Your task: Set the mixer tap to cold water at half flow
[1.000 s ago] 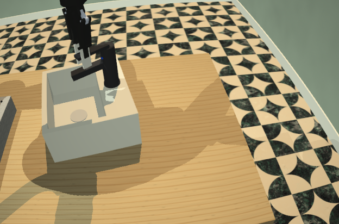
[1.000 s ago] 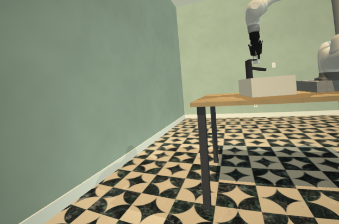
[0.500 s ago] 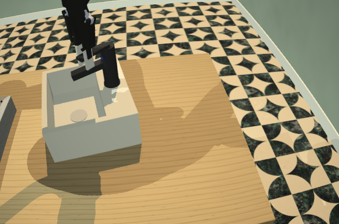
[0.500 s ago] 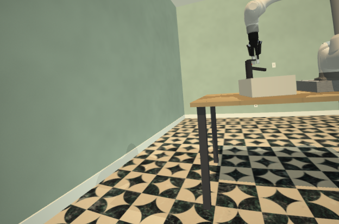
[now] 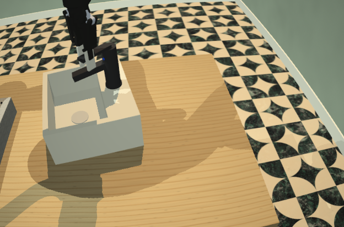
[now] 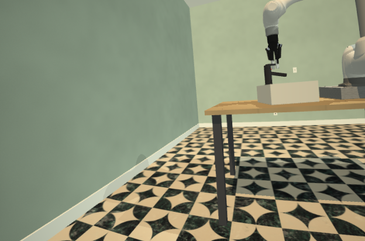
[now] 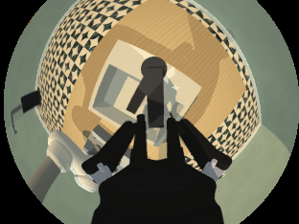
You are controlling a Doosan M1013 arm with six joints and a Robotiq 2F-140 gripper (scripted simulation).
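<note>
The lever lies 30 mm to the left of my hand and 20 mm ahead of it. From my hand the other things lie so: white basin 240 mm below, 60 mm behind, 30 mm to the left; mixer tap 50 mm to the left, 50 mm below, 40 mm ahead.
</note>
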